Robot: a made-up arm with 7 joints. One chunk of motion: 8 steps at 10 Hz.
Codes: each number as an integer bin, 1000 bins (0 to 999) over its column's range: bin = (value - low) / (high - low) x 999, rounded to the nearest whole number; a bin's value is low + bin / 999 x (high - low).
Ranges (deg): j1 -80.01..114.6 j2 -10..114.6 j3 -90.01..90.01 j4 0..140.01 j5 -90.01..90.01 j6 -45.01..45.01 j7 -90.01..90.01
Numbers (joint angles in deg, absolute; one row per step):
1: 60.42 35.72 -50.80 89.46 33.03 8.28 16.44
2: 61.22 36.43 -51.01 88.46 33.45 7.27 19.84
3: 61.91 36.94 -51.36 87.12 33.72 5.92 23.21
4: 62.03 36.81 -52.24 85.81 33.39 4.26 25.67
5: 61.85 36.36 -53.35 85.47 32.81 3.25 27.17
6: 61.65 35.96 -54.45 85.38 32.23 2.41 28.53
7: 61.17 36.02 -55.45 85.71 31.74 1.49 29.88
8: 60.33 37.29 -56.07 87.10 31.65 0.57 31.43
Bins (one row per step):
1: 721 367 218 638 683 591 591
2: 725 372 216 631 685 580 610
3: 729 376 214 622 687 565 628
4: 729 375 210 612 685 547 642
5: 728 372 203 610 682 536 650
6: 727 368 197 609 678 526 658
7: 725 369 192 612 676 516 665
8: 720 379 188 621 675 506 674

